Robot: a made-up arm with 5 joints.
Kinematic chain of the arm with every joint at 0, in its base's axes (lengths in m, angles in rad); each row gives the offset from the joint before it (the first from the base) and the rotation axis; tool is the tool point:
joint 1: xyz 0 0 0.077 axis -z
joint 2: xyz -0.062 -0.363 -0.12 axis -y
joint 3: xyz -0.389 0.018 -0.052 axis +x
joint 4: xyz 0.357 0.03 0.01 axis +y
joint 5: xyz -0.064 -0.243 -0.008 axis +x
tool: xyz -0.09 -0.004 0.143
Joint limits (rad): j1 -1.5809..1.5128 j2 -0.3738..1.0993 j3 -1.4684..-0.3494 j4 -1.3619..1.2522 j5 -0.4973..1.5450
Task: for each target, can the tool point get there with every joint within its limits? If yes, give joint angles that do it. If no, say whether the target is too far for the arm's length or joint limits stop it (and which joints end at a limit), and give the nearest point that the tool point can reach.
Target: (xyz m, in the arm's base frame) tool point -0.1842 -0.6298 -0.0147
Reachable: yes | joints -0.2678 0.6714 -0.8681 -0.5267 0.9141
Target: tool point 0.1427 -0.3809 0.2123
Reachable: yes | joints -0.6559 0.2030 -0.6991 0.9924 0.1290
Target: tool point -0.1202 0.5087 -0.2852
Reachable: no: joint limits stop it (at a limit: joint 1, joint 2, joint 3) | nearest point -0.2653 0.3297 -0.1176 | short by 0.285 m
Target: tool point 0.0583 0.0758 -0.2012
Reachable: no: joint limits stop it (at a limit: joint 1, joint 2, joint 3, joint 4, joint 5) | nearest point 0.1673 0.0128 0.0522 | short by 0.283 m
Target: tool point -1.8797 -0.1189 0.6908
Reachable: no: too far | nearest point -0.7040 -0.0445 0.1018 | short by 1.317 m
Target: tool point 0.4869 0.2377 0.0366
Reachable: no: joint limits stop it (at a limit: joint 1, joint 2, joint 3, joint 4) | nearest point 0.4776 0.0634 0.1330 | short by 0.199 m
